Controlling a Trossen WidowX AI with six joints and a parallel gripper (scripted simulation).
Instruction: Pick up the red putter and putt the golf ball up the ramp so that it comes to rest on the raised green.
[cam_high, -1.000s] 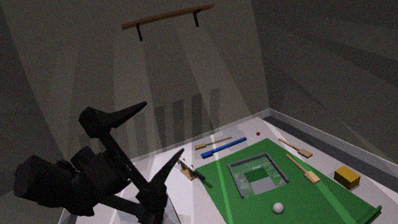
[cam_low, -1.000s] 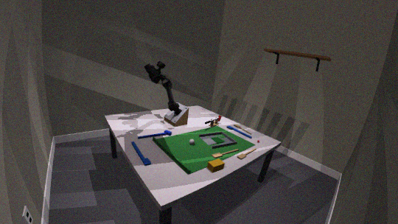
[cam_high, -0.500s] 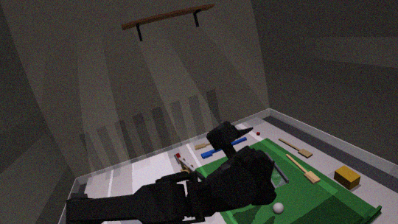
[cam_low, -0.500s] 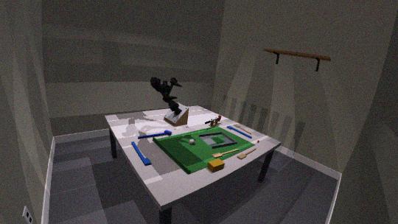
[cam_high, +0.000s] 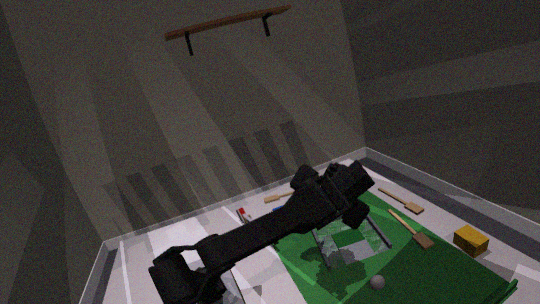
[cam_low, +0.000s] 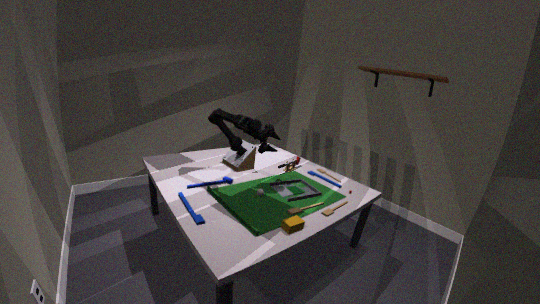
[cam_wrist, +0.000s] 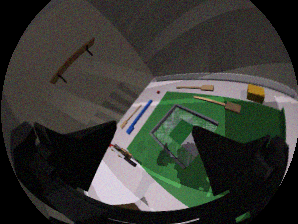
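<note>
The red putter lies 320 mm to the left of my gripper tip, 220 mm below it and 200 mm behind it. Also, from my gripper tip: white golf ball 260 mm below, 130 mm to the right, 40 mm ahead; then wooden stand 340 mm to the left, 250 mm below, 200 mm behind; then green mat 280 mm below, 80 mm ahead, 10 mm to the right.
</note>
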